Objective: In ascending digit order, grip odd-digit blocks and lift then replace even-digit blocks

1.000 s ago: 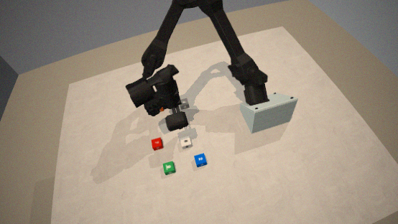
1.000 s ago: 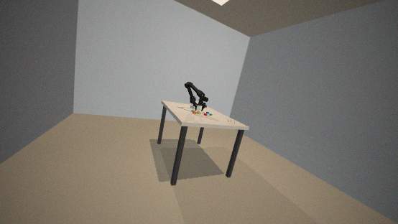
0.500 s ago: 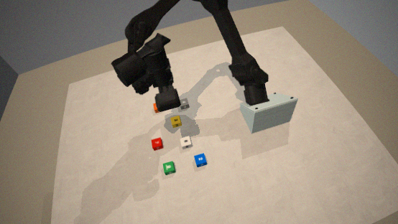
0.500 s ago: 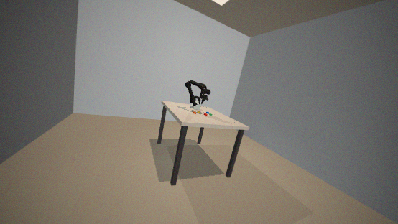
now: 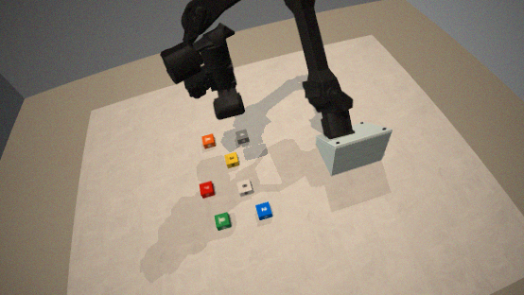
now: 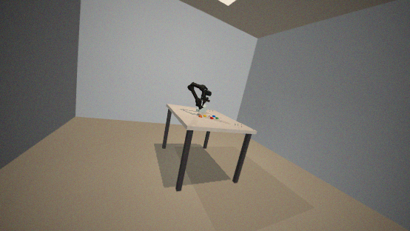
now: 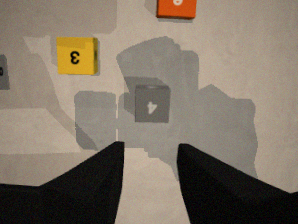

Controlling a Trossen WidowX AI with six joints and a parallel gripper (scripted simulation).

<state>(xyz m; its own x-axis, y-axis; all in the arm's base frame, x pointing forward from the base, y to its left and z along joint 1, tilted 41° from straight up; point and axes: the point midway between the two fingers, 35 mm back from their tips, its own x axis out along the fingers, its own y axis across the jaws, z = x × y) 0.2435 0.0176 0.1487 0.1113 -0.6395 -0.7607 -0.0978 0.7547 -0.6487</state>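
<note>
My gripper tip is 12 cm above the grey block, 1 cm to the left of it and 1 cm past it. Round my gripper tip: white block: 16 cm to the left, 12 cm below; orange block: 12 cm below, 9 cm ahead, 1 cm to the right; yellow block: 12 cm below, 7 cm to the left, 3 cm ahead.
</note>
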